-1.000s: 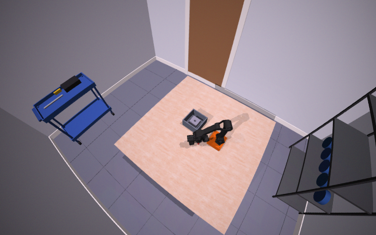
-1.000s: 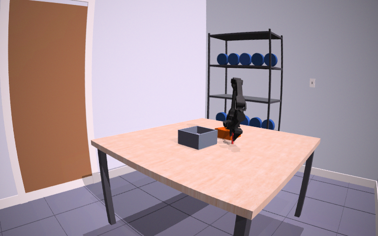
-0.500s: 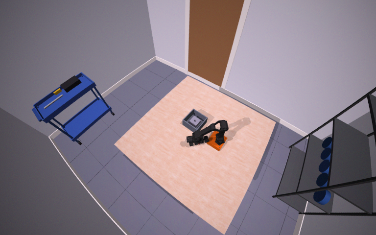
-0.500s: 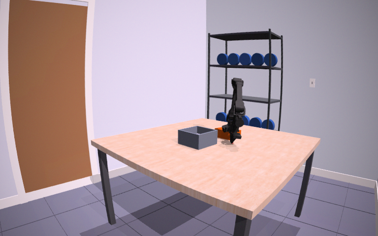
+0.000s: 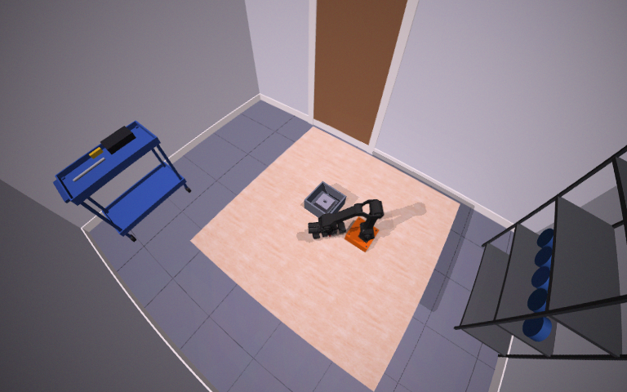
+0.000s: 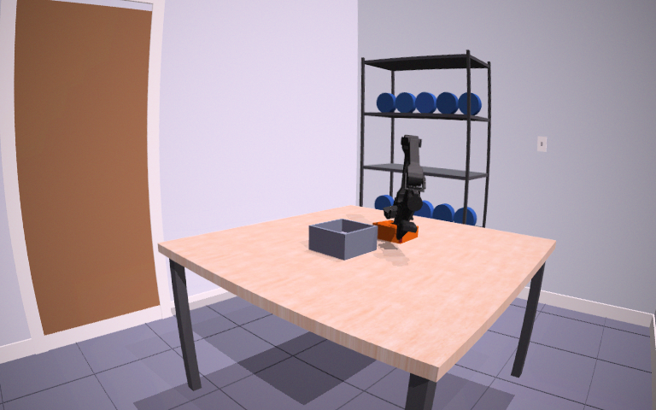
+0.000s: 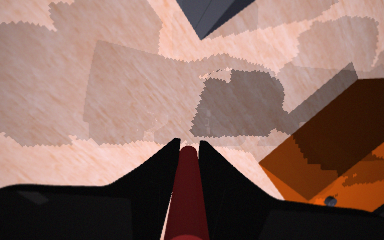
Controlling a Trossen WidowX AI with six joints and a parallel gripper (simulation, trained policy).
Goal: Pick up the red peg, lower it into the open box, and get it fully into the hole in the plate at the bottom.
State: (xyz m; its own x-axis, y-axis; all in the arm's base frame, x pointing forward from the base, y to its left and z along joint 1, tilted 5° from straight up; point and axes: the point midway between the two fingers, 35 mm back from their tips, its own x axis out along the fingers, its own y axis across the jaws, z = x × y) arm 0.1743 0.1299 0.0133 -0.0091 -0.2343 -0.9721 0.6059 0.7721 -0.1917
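My gripper tip is 160 mm short of the pale plate and 150 mm to the left of it. Round my gripper tip: red peg (10 mm behind, 10 mm to the left, 30 mm above); grey box (160 mm ahead, 150 mm to the right, 20 mm below).
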